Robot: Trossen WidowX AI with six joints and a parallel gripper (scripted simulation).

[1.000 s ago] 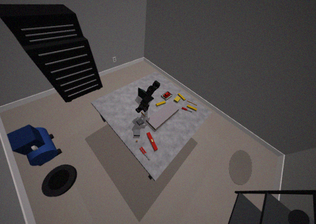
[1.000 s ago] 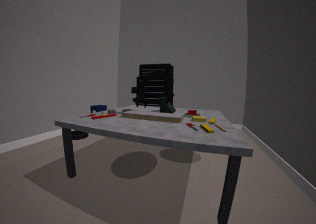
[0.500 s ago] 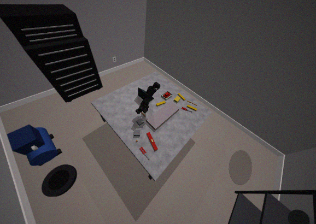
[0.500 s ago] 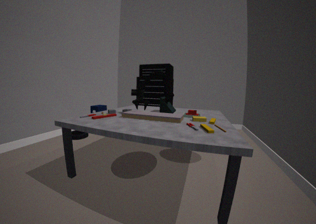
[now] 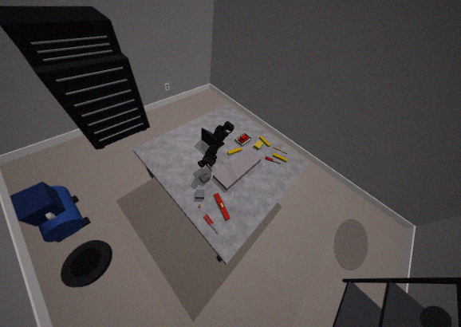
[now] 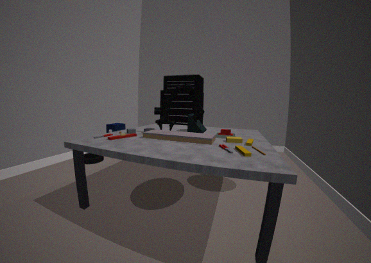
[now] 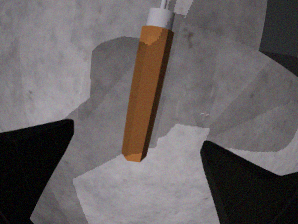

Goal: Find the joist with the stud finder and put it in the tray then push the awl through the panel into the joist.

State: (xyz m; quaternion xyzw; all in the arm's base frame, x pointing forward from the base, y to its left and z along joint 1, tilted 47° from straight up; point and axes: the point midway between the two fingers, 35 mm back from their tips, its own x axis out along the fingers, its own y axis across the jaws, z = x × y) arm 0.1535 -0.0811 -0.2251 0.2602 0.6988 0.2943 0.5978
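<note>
My gripper tip is 6 cm short of the awl. From my gripper tip the other things lie so: red level 40 cm ahead, 16 cm to the right, 1 cm above; then stud finder 56 cm to the left, 4 cm above, 3 cm behind; then pale green tray 54 cm to the left, 2 cm behind, 1 cm above.
</note>
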